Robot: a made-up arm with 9 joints.
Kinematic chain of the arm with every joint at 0, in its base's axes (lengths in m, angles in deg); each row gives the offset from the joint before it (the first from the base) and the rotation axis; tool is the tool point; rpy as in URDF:
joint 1: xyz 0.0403 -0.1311 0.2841 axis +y
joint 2: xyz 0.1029 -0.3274 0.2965 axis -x
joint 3: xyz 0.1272 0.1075 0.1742 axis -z
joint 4: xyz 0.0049 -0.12 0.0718 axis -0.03 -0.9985 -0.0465
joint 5: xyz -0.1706 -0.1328 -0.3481 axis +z
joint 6: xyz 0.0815 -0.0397 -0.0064 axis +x
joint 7: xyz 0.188 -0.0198 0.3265 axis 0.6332 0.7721 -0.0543
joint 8: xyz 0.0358 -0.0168 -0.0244 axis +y
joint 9: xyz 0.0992 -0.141 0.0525 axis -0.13 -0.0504 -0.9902
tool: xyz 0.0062 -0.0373 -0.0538 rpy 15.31 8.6 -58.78
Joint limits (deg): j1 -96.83..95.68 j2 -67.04..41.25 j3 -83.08..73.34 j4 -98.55..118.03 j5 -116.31..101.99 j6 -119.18..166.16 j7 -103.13..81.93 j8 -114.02..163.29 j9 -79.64..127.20
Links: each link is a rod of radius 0.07 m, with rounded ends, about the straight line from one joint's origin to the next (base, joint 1, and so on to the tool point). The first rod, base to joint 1, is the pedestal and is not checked.
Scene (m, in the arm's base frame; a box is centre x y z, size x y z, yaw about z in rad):
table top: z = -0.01
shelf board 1: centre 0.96 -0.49 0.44 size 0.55 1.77 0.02 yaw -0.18
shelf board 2: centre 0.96 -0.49 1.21 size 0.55 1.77 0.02 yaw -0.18
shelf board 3: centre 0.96 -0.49 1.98 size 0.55 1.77 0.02 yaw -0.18
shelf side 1: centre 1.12 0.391 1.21 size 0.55 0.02 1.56 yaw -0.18
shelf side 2: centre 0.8 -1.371 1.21 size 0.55 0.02 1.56 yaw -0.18
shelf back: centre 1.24 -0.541 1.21 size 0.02 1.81 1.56 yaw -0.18
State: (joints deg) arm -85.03 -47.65 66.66 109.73 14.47 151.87 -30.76 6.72 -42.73
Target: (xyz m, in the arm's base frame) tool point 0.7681 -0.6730 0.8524
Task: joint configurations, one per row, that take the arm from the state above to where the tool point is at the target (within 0.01 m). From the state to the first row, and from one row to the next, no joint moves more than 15 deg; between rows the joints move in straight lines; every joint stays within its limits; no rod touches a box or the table.
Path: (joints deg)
1: -70.39 -54.11 54.71 95.47 20.54 156.63 -35.36 4.69 -41.69
2: -55.74 -60.58 42.75 81.22 26.60 161.40 -39.96 2.66 -40.65
3: -41.10 -67.04 30.80 66.96 32.67 166.16 -44.56 0.63 -39.61

